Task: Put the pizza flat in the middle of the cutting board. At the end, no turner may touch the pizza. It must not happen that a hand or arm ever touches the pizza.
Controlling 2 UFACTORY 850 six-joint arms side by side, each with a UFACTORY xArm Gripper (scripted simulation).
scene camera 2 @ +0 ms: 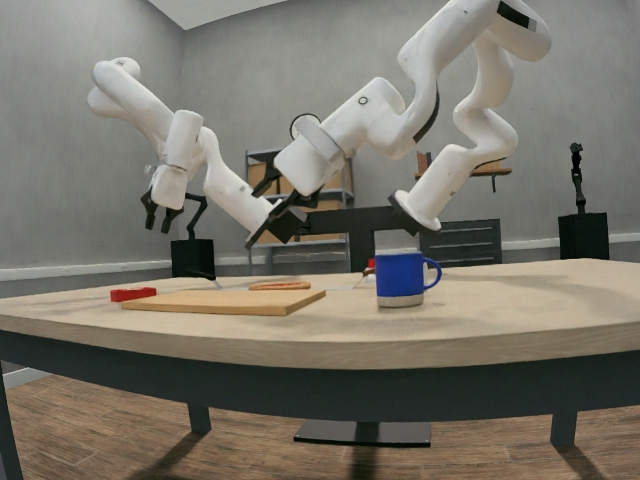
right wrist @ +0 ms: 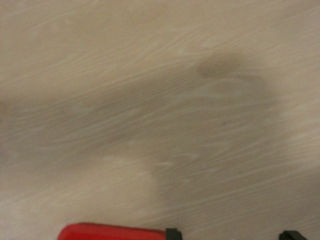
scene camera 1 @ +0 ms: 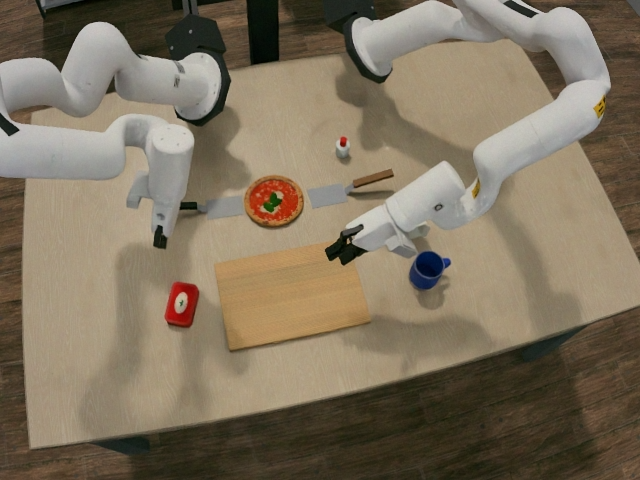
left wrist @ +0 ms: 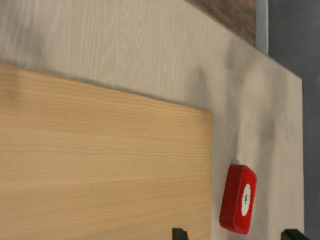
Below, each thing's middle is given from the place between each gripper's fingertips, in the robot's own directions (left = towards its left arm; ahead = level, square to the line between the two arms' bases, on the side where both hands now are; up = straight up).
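Labels:
The brown-handled turner is 52 cm to the left of my right hand (scene camera 2: pixel 156 231), 17 cm below it and 8 cm behind it. Counting from my right hand again, the cutting board is 26 cm to the left of it, 17 cm ahead of it and 18 cm below it. The pizza is 30 cm to the left of my right hand, 11 cm behind it and 18 cm below it, and the black-handled turner is 16 cm below my right hand, 15 cm behind it and 8 cm to the left of it.
For my left hand, the cutting board (scene camera 1: pixel 269 298) is 19 cm below my left hand, 11 cm to the right of it and 2 cm behind it. The black-handled turner (scene camera 1: pixel 229 206) is 33 cm behind my left hand, 30 cm to the right of it and 17 cm below it. You'd find the pizza (scene camera 1: pixel 273 201) 29 cm behind my left hand, 19 cm below it and 7 cm to the right of it, and the brown-handled turner (scene camera 1: pixel 333 194) 26 cm behind my left hand, 17 cm below it and 14 cm to the left of it.

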